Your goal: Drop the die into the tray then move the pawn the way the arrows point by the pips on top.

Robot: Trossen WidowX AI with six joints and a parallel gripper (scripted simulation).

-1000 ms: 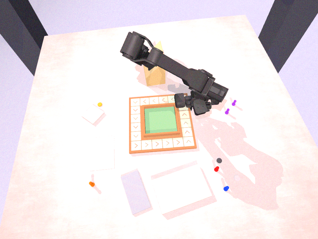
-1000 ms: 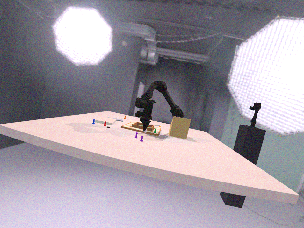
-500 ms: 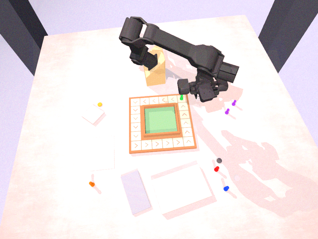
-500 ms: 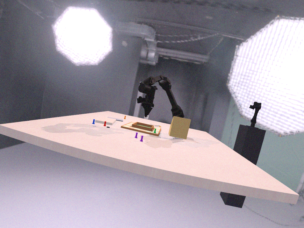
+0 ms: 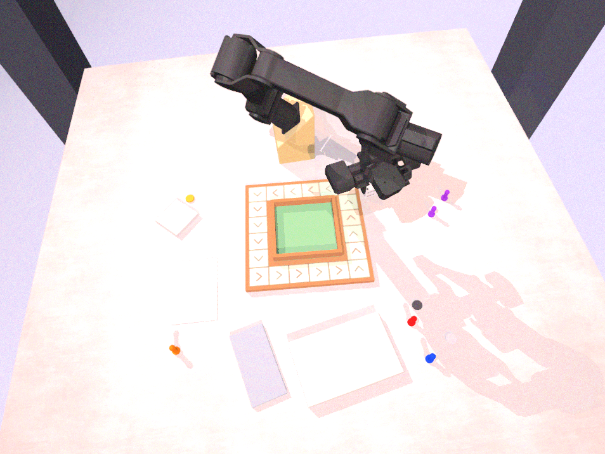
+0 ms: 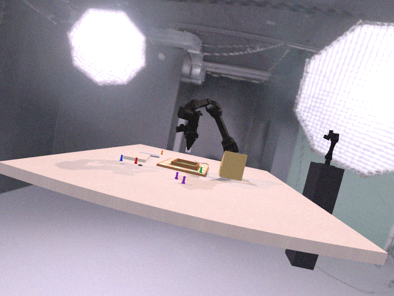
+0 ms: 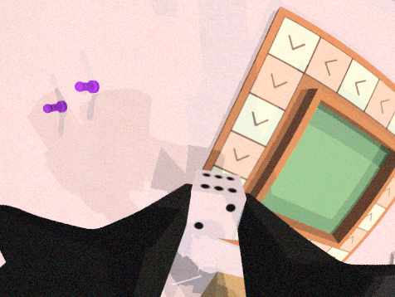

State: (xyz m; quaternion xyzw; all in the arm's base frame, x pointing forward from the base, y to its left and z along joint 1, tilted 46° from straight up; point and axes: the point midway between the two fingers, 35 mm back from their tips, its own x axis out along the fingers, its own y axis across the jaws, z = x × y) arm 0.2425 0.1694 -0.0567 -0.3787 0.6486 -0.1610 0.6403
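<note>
My gripper tip is 90 mm past the green pawn, 30 mm to the left of it and 100 mm above it. From my gripper tip the other things lie so: white die right at my gripper tip; then dice tray 20 mm ahead, 140 mm to the right, 120 mm below; then dark disc 220 mm ahead, 90 mm to the left, 130 mm below.
</note>
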